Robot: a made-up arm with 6 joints. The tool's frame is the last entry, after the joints. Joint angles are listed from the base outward. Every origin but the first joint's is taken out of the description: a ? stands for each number. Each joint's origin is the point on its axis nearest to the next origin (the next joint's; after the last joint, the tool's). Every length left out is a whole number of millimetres.
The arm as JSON. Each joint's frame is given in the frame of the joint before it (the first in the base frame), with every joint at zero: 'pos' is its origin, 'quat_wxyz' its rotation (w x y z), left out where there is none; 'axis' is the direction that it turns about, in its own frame. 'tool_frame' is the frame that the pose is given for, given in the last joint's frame.
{
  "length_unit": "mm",
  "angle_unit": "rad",
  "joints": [
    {
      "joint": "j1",
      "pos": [
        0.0,
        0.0,
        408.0
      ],
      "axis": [
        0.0,
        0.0,
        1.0
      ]
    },
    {
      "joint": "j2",
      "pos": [
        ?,
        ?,
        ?
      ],
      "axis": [
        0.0,
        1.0,
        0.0
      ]
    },
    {
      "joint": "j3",
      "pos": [
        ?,
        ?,
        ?
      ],
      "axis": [
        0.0,
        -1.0,
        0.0
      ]
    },
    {
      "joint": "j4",
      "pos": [
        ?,
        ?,
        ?
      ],
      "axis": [
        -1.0,
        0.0,
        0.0
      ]
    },
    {
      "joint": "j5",
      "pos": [
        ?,
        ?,
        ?
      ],
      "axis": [
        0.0,
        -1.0,
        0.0
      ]
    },
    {
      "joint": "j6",
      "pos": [
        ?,
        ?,
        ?
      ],
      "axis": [
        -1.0,
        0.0,
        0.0
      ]
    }
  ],
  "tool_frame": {
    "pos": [
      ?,
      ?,
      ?
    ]
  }
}
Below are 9 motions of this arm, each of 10 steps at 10 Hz.
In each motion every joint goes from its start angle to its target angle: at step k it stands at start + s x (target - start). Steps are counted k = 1, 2, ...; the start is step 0. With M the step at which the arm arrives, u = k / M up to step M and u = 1 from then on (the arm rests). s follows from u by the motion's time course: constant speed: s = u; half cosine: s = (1 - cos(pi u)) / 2; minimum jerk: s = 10 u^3 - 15 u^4 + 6 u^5.
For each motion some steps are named. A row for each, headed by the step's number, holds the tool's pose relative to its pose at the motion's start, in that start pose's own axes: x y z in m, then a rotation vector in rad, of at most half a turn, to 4 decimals.
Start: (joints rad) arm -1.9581 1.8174 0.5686 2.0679 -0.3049 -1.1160
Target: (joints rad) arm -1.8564 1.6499 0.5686 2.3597 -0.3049 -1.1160
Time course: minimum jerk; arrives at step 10
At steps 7, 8, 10:
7: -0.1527 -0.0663 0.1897 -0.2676 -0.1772 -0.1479
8: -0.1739 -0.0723 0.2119 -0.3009 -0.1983 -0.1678
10: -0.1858 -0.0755 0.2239 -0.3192 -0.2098 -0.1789

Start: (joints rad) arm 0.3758 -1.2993 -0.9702 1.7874 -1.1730 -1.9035
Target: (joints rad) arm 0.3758 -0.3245 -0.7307 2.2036 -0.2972 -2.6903
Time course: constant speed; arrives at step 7
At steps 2, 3, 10:
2: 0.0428 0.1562 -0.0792 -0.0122 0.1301 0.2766
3: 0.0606 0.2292 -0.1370 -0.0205 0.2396 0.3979
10: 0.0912 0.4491 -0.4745 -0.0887 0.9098 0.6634

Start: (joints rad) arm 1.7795 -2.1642 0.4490 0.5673 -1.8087 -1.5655
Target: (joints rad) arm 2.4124 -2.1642 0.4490 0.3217 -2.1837 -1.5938
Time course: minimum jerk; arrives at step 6
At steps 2, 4, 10:
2: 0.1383 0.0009 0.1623 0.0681 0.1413 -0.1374
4: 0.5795 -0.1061 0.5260 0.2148 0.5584 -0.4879
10: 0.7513 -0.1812 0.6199 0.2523 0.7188 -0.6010

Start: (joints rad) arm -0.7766 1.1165 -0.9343 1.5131 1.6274 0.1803
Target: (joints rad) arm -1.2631 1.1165 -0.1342 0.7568 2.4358 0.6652
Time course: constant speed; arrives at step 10
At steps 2, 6, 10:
2: -0.0815 -0.1458 0.0174 -0.2818 -0.1648 -0.2623
6: -0.3185 -0.3703 0.1050 -0.9250 -0.4487 -0.7729
10: -0.6239 -0.4737 0.2371 -1.6630 -0.6693 -1.2353

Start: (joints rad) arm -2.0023 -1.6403 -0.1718 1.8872 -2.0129 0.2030
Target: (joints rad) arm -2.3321 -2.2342 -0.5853 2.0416 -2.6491 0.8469
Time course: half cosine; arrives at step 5
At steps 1, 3, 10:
1: -0.0055 -0.0010 -0.0596 -0.0268 0.0750 -0.0171
3: -0.0637 0.0638 -0.3901 -0.1335 0.4992 0.0131
10: -0.1093 0.1601 -0.5639 -0.1528 0.7166 0.1371

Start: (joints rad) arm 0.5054 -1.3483 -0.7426 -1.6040 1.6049 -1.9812
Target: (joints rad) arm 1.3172 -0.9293 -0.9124 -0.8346 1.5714 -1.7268
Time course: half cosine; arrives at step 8
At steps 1, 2, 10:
1: 0.0042 -0.0005 0.0129 -0.0321 0.0013 -0.0293
2: 0.0124 -0.0014 0.0495 -0.1194 0.0068 -0.1191
10: -0.0788 0.0357 0.2826 -0.4757 0.1758 -1.0651

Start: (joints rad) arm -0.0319 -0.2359 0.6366 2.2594 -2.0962 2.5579
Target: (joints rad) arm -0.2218 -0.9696 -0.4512 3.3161 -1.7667 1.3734
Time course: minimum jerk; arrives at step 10
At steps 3, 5, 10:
3: 0.0143 0.0367 0.0721 0.2369 0.1868 0.1046
5: 0.0421 0.1012 0.2795 0.6806 0.6498 0.1850
10: 0.0911 0.1626 0.7092 1.1465 1.4284 -0.0833

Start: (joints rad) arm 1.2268 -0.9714 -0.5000 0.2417 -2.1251 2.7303
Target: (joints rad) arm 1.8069 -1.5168 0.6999 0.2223 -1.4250 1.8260
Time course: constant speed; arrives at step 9
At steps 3, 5, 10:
3: -0.1725 0.3134 0.3228 0.2218 0.6345 -0.5533
5: -0.1104 0.6077 0.5234 0.3499 0.9042 -1.0751
10: 0.4442 1.1946 0.6623 0.4952 0.9512 -2.3560

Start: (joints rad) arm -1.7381 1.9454 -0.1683 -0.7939 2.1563 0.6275
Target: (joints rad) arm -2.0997 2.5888 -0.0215 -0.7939 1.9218 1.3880
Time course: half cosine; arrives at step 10
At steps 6, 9, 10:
6: -0.3734 -0.1102 -0.1834 -0.6835 0.3965 0.3188
9: -0.5856 -0.1846 -0.1878 -0.9694 0.5504 0.5639
10: -0.6019 -0.1907 -0.1855 -0.9894 0.5605 0.5850

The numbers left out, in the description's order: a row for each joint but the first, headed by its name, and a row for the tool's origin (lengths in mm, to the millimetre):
j2: 0.0 0.0 0.0
j3: 0.0 0.0 850.0
j4: 927.0 0.0 0.0
j5: 0.0 -192.0 0.0
j6: 0.0 0.0 0.0
tool: 0.0 0.0 0.0

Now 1 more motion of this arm.
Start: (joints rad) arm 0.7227 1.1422 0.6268 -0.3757 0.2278 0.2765
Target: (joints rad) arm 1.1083 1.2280 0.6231 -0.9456 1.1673 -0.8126
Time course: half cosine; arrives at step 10
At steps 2, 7, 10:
2: 0.0003 0.0590 -0.0260 0.1458 -0.0710 -0.0005
7: -0.0740 0.4805 -0.2284 1.1843 -0.5593 0.0676
10: -0.1211 0.5974 -0.2911 1.4588 -0.7108 0.1100

